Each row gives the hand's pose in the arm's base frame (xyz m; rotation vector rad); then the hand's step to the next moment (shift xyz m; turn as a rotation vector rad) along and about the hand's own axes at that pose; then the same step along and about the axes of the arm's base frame.
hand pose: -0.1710 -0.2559 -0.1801 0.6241 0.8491 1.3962
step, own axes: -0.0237 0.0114 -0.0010 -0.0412 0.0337 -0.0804
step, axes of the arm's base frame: -0.0068 -0.0224 0.0120 -0.0838 -0.0458 -0.0130
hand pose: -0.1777 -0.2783 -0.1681 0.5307 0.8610 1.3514
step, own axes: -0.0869 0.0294 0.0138 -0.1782 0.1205 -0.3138
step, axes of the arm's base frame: -0.0067 -0.0776 0.0504 -0.3203 -0.1978 -0.0552
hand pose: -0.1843 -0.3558 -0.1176 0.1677 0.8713 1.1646
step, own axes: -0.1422 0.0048 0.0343 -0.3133 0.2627 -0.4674
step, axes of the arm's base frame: 0.0028 -0.1085 0.0982 -0.5434 -0.3002 -0.0131
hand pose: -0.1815 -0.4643 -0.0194 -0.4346 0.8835 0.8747
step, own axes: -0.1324 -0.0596 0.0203 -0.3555 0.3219 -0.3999
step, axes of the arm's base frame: 0.0140 -0.0850 0.1187 -0.5726 -0.2415 0.0613
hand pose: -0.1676 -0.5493 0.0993 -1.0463 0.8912 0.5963
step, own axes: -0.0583 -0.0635 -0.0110 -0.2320 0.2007 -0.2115
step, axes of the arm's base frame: 0.0154 -0.0362 0.0775 -0.3497 -0.1160 0.0553
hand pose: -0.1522 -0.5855 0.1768 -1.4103 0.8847 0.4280
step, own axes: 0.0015 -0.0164 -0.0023 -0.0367 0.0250 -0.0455
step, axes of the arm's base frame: 0.0123 -0.0051 0.0100 -0.0537 -0.0310 0.0142
